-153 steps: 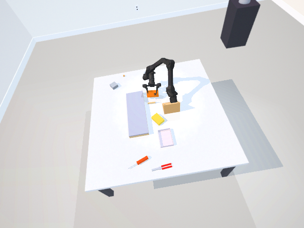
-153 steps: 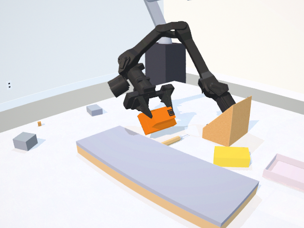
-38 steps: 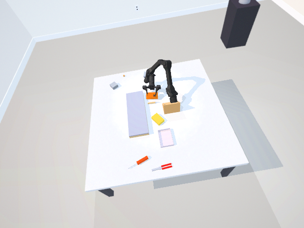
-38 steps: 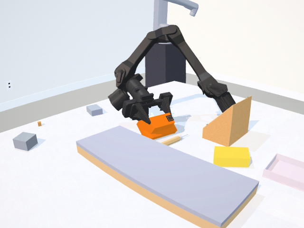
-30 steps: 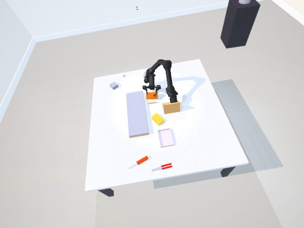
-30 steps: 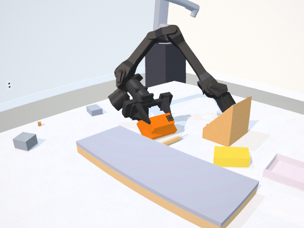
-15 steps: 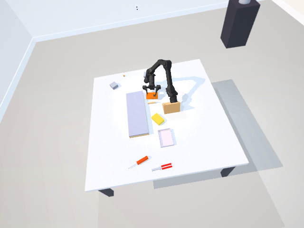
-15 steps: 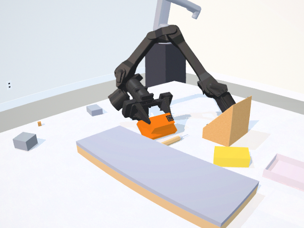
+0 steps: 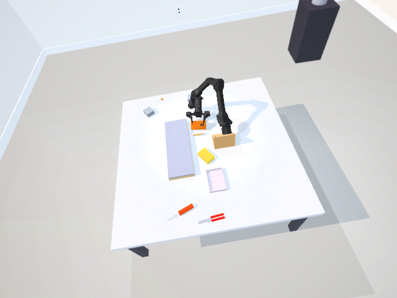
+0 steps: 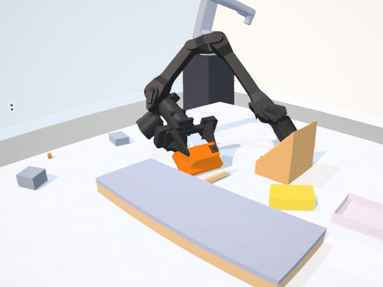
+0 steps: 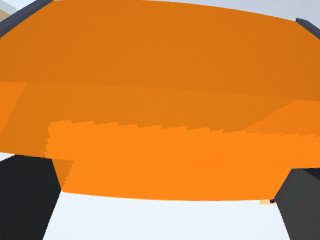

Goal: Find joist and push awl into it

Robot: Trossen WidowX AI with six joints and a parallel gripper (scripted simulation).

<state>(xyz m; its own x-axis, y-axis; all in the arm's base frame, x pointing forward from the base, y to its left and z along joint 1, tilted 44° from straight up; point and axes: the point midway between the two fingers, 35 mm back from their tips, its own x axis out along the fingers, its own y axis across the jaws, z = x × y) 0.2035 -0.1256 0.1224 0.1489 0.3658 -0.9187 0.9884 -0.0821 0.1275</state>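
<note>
My gripper tip is 2 cm past the orange stud finder and 1 cm above it. From my gripper tip the other things lie so: yellow block 27 cm to the left, 5 cm below, 3 cm behind; awl 6 cm below, 5 cm to the left, 2 cm behind; pale pink tray 47 cm to the left, 8 cm behind, 5 cm below.
</note>
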